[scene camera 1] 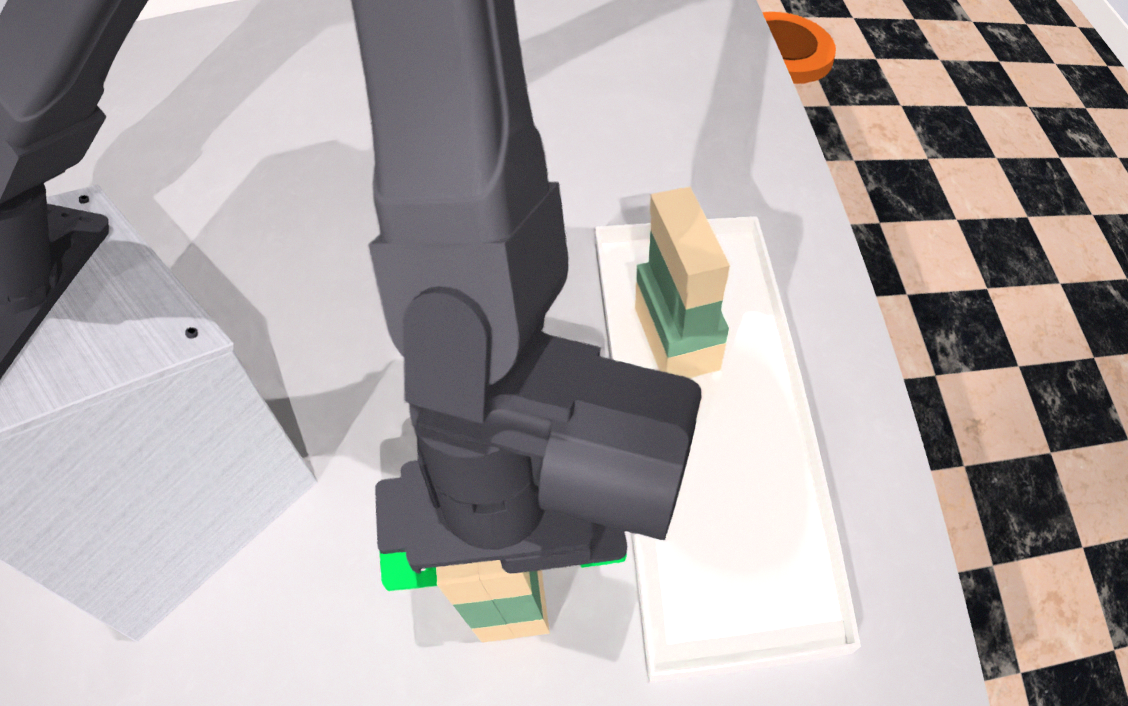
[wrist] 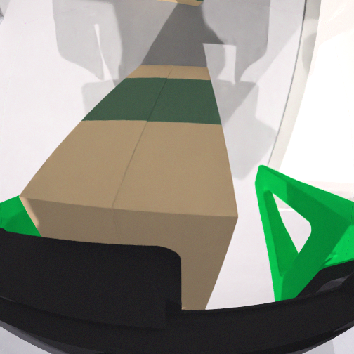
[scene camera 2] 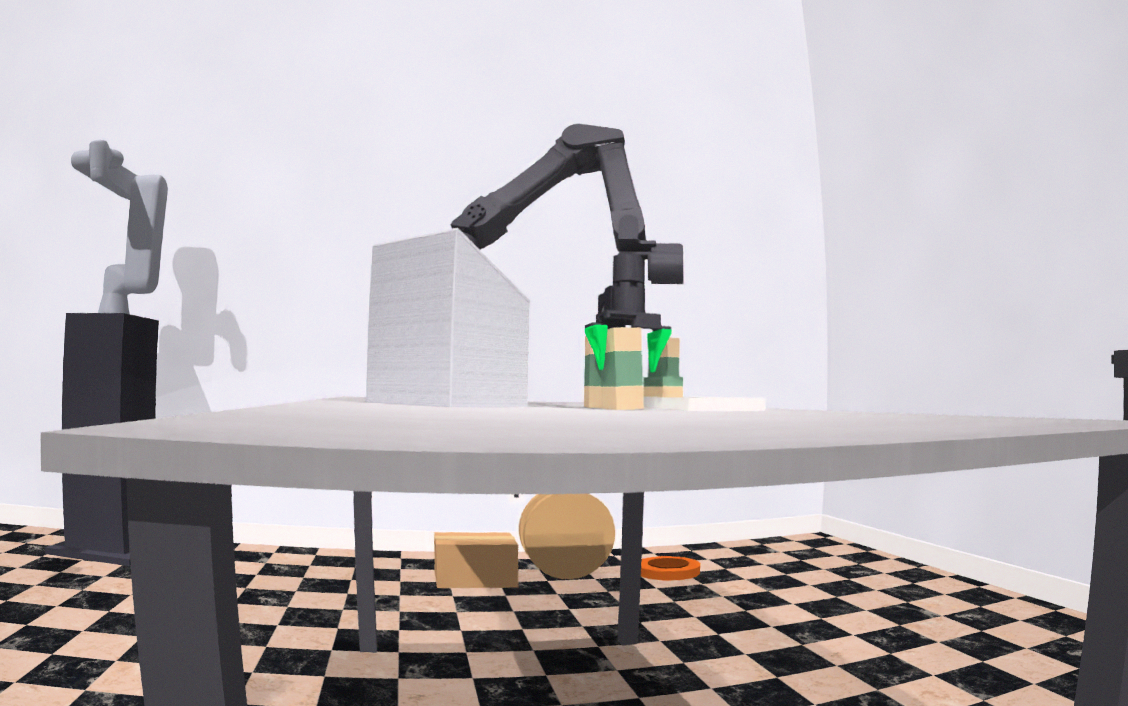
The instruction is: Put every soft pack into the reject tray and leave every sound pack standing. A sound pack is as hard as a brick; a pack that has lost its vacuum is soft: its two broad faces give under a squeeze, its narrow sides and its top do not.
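Places are measured from the arm's base along level axes (x ahead, y right, z down), in metres.
Pixels of known places: gripper, between the fingertips: (scene camera 1: pixel 508 567) (scene camera 2: pixel 627 371); arm's base, origin of its link: (scene camera 1: pixel 7 295) (scene camera 2: pixel 449 272).
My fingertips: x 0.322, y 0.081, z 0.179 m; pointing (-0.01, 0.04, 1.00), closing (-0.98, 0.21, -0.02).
For each thing: its top centre in the pictures, then the offset to it from my fingertips.
- left pack, centre of its top: (scene camera 1: pixel 473 552) (scene camera 2: pixel 614 363) dx -0.022, dy -0.004, dz -0.013 m
- right pack, centre of its top: (scene camera 1: pixel 510 547) (scene camera 2: pixel 627 362) dx +0.002, dy -0.009, dz -0.014 m
- white reject tray, centre of its top: (scene camera 1: pixel 716 413) (scene camera 2: pixel 685 397) dx +0.143, dy -0.149, dz +0.045 m
Two tan packs with green bands stand side by side, touching along a thin seam: the left pack (scene camera 1: pixel 476 614) (wrist: pixel 85 165) and the right pack (scene camera 1: pixel 517 610) (wrist: pixel 180 165). My gripper (scene camera 1: pixel 504 567) (scene camera 2: pixel 628 368) (wrist: pixel 176 174) is open with its green fingers around the pair. The left finger is close against the left pack; the right finger is apart from the right pack. A pack (scene camera 1: pixel 682 228) (scene camera 2: pixel 670 366) stands upright at the far end of the white reject tray (scene camera 1: pixel 748 671) (scene camera 2: pixel 726 404), its upper part narrower than its base. An edge of another pack (wrist: pixel 181 2) shows at the wrist view's top.
A large grey metal block (scene camera 1: pixel 158 491) (scene camera 2: pixel 449 333) carries the arm, left of the packs. The arm hides part of the table (scene camera 2: pixel 582 470) in scene camera 1. An orange ring (scene camera 1: pixel 819 62) (scene camera 2: pixel 670 574) lies on the floor. A grey arm (scene camera 2: pixel 145 224) stands at the back left.
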